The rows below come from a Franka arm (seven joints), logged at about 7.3 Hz.
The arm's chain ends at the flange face. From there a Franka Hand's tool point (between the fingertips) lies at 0.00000 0.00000 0.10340 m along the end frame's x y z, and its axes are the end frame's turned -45 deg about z.
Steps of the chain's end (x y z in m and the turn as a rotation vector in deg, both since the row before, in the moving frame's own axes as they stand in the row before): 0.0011 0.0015 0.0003 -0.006 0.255 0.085; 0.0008 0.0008 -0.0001 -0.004 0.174 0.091; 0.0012 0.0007 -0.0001 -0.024 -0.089 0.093; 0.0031 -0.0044 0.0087 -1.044 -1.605 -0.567; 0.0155 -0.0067 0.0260 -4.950 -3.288 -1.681
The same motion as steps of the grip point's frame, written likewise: 0.0000 0.0022 0.0003 -0.185 0.176 0.085; 0.0002 0.0014 -0.0001 -0.126 0.120 0.091; 0.0002 0.0013 -0.0001 0.046 -0.080 0.093; 0.0019 -0.0016 0.0086 0.397 -1.873 -0.567; 0.0052 0.0085 0.0254 -1.175 -5.825 -1.681
